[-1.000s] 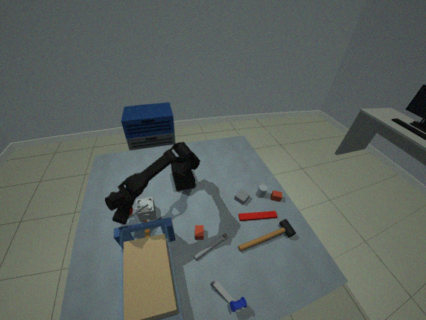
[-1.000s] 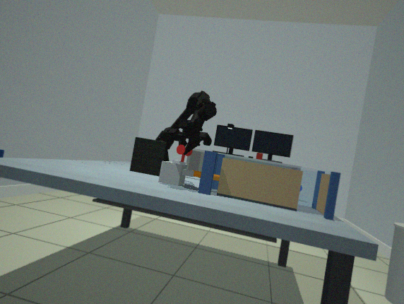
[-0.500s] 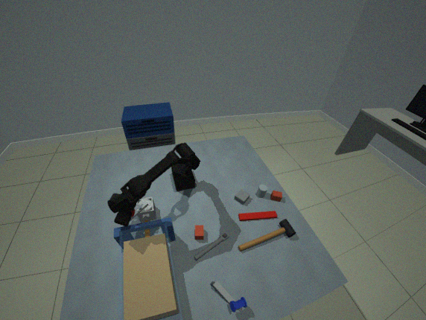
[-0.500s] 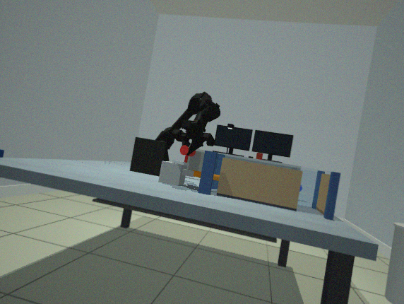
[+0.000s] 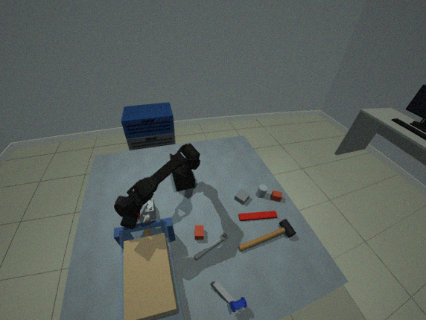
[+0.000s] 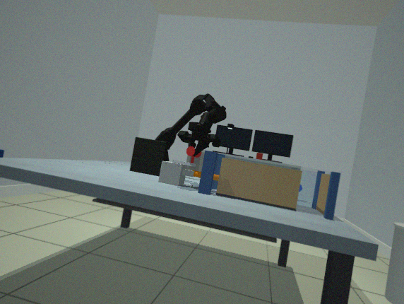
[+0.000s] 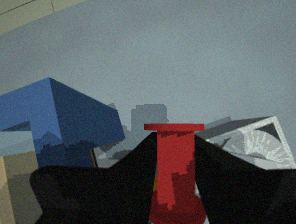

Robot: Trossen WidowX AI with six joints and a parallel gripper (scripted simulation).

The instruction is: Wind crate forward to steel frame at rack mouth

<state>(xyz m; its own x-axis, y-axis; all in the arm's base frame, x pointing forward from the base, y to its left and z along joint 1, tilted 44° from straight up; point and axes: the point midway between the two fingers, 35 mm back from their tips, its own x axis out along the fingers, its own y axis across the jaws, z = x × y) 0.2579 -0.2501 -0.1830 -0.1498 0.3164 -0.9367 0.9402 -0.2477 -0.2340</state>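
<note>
The red-knobbed winch handle is 40 mm to the left of my gripper tip, 30 mm below it and 30 mm behind it. Also, from my gripper tip: grey winch (100 mm below, 100 mm behind, 60 mm to the left); clear-panelled cubby (320 mm ahead, 50 mm to the left, 20 mm below); red knob (20 mm to the left, 10 mm ahead).
</note>
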